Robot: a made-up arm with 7 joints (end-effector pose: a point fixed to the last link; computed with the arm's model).
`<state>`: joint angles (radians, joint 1 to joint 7).
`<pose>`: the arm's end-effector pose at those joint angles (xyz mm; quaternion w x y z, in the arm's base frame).
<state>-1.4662 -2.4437 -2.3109 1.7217 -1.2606 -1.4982 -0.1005</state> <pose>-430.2 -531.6 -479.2 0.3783 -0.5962 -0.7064 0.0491</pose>
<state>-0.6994 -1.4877 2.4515 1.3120 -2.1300 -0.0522 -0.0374</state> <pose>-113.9 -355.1 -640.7 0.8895 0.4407 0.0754 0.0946</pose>
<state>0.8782 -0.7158 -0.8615 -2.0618 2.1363 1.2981 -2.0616</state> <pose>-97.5 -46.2 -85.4 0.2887 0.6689 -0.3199 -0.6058</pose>
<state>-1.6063 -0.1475 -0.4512 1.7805 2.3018 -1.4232 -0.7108</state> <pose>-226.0 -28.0 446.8 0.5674 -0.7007 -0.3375 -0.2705</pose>
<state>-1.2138 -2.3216 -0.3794 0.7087 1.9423 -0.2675 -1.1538</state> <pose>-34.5 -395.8 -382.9 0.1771 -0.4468 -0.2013 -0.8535</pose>
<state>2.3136 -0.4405 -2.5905 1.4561 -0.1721 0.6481 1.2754</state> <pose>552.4 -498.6 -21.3 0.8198 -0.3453 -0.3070 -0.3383</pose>
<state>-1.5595 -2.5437 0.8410 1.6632 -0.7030 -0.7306 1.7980</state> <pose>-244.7 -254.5 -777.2 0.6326 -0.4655 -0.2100 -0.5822</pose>
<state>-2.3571 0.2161 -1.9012 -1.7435 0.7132 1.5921 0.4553</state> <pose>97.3 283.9 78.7 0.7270 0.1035 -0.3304 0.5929</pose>
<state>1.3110 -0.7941 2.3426 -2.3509 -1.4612 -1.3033 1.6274</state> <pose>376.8 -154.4 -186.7 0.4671 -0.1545 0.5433 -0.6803</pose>
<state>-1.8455 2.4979 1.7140 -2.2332 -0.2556 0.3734 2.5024</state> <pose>-512.9 290.6 85.6 0.0189 0.2524 0.9670 0.0282</pose>
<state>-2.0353 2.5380 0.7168 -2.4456 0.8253 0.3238 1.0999</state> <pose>-312.9 559.6 211.3 0.0613 0.5835 0.7782 -0.2240</pose>
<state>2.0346 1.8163 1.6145 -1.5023 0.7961 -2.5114 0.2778</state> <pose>601.7 638.1 -13.6 0.2394 -0.0087 0.3151 -0.9183</pose>
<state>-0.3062 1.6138 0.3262 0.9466 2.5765 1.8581 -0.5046</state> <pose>363.3 432.4 120.3 0.0284 0.4871 -0.1972 -0.8503</pose>
